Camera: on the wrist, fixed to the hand. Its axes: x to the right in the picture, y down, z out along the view.
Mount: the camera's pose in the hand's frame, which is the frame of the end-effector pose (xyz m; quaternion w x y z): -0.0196 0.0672 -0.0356 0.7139 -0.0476 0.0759 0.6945
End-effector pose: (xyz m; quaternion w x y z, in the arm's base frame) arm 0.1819 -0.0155 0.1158 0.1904 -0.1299 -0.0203 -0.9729
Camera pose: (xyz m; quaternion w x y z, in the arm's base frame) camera 0.2159 -0.0738 0.0757 0.8069 -0.0421 0.1365 -0.5731
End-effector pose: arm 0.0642 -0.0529 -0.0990 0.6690 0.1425 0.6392 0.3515
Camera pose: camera 0.0121 -0.0270 -0.0463 0.1917 0.4871 0.3914 0.7568
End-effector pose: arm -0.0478 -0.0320 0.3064 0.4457 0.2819 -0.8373 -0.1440
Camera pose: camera -0.0327 0.0339 0.3464 0.4952 -0.3906 -0.7529 0.1883
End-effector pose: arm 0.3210 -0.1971 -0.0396 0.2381 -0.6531 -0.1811 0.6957
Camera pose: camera 0.3507 -0.2655 -0.0642 0.3305 0.6561 -0.3092 -0.6038
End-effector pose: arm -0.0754 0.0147 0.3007 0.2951 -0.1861 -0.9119 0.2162
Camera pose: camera -0.0243 0.0719 0.2839 0.1209 -0.7966 -0.5096 0.3018
